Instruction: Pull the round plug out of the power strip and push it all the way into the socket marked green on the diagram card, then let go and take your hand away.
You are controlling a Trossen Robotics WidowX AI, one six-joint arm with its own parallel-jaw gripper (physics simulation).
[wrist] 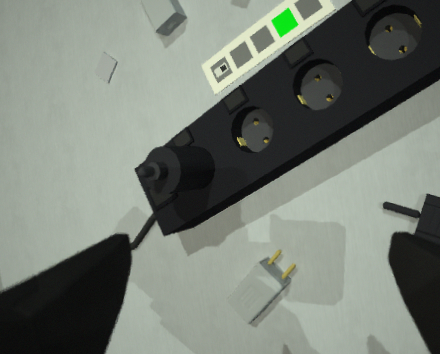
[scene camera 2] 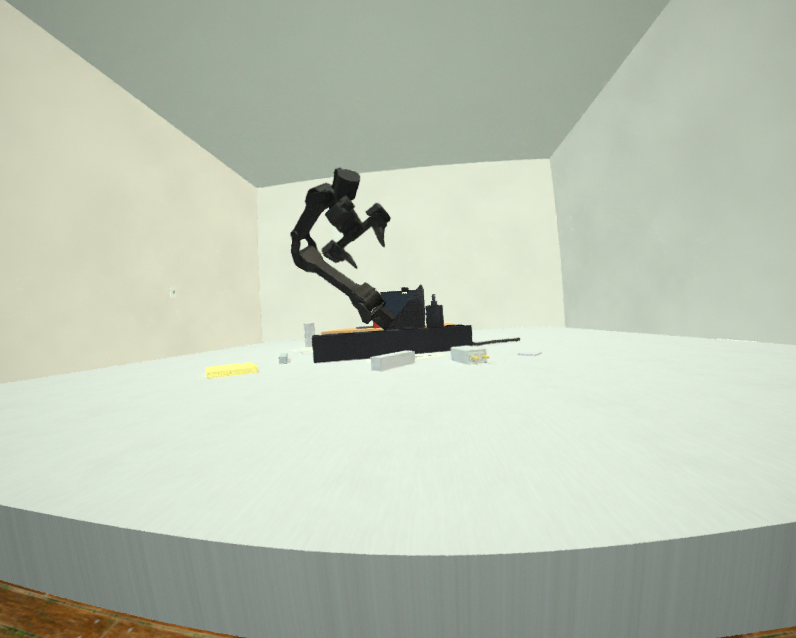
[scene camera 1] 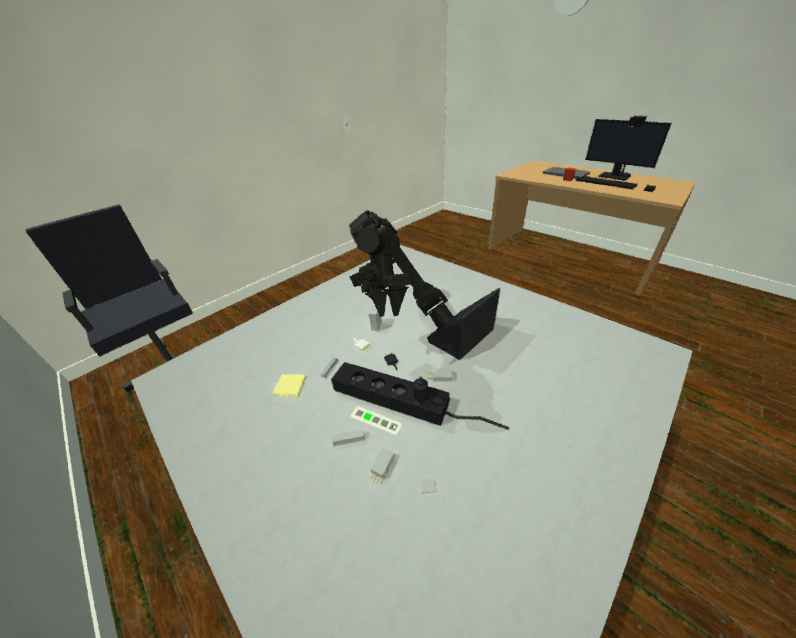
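Pixels of known places: gripper, fingertip midpoint: (wrist: 262, 248) (scene camera 2: 369, 257) (scene camera 1: 388, 316); arm's base, origin of the base link: (scene camera 2: 391, 324) (scene camera 1: 446, 323).
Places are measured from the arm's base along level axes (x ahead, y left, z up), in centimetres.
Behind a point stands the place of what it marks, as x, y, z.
Observation:
The round black plug (scene camera 1: 420, 389) {31.1, 11.0, 4.0} (scene camera 2: 434, 315) {31.6, 9.8, 1.9} (wrist: 192, 167) {29.4, 8.2, 2.6} stands upright in the black power strip (scene camera 1: 352, 392) {38.2, -7.7, -3.5} (scene camera 2: 392, 345) {36.0, 0.6, -3.5} (wrist: 285, 135) {30.0, 1.2, -0.6}, in the socket nearest the cable end. Three empty round sockets show beside it. The diagram card (scene camera 1: 376, 420) {40.2, 3.0, -5.5} (wrist: 215, 86) {37.7, 8.9, -5.5} lies along the strip; its green square (scene camera 1: 368, 416) {40.6, 0.4, -5.5} (wrist: 285, 22) {40.7, 0.1, -5.5} matches the middle empty socket (scene camera 1: 378, 383) {32.0, -3.1, -2.4} (wrist: 318, 85) {33.2, -1.9, -2.4}, counting the icon square as the cable end. My gripper (scene camera 1: 389, 315) {24.3, -3.8, 16.7} (scene camera 2: 369, 256) {24.3, -3.8, 16.7} (wrist: 262, 248) {24.3, -3.8, 16.7} is open and empty, high above the table behind the strip, apart from the plug.
A white two-pin plug (scene camera 1: 441, 376) {18.5, 9.6, -3.5} (wrist: 257, 292) {17.2, 8.6, -3.5} and a small black plug (scene camera 1: 390, 359) {21.2, -7.7, -4.3} (wrist: 429, 217) {21.2, -7.2, -4.3} lie behind the strip. A grey adapter (scene camera 1: 382, 463) {49.1, 12.9, -3.4} (scene camera 2: 469, 354) {51.7, 12.0, -4.1} and grey block (scene camera 1: 348, 437) {49.0, 1.6, -3.6} (scene camera 2: 392, 360) {50.5, 0.8, -4.4} lie in front. A dark angled panel (scene camera 1: 475, 325) {0.6, 10.5, 4.3} stands by the arm's base.

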